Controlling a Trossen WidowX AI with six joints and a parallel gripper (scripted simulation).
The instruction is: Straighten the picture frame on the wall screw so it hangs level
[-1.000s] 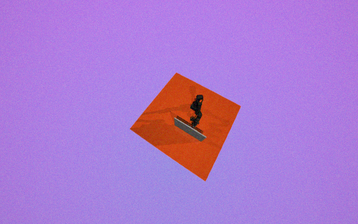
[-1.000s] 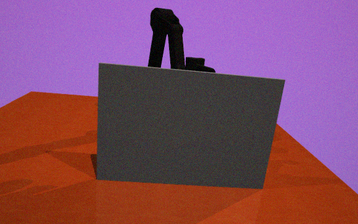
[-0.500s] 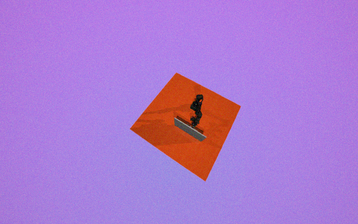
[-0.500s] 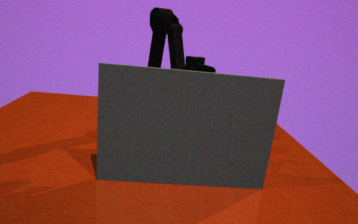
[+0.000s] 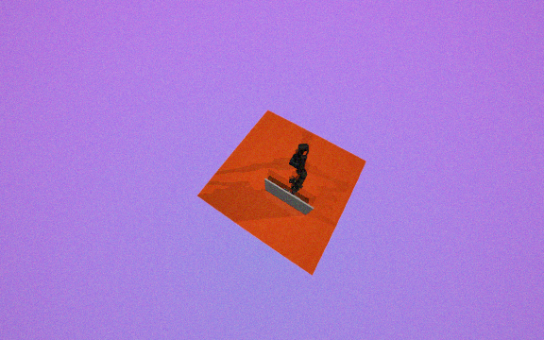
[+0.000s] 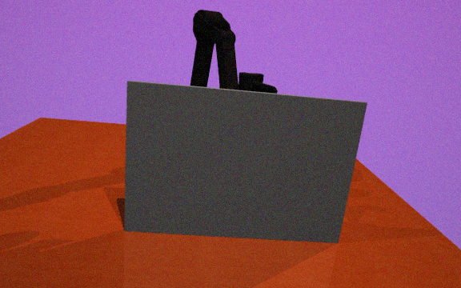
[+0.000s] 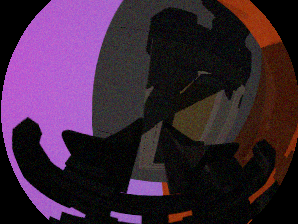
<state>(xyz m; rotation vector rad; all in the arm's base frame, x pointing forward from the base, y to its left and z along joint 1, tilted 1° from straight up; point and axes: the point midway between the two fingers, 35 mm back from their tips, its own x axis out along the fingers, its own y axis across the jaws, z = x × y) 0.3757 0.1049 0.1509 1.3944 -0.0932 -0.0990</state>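
Right now my gripper tip is 5 cm above the picture frame and 1 cm to the left of it. Also, from my gripper tip: grey wall panel 7 cm below, 3 cm to the right, 2 cm ahead.
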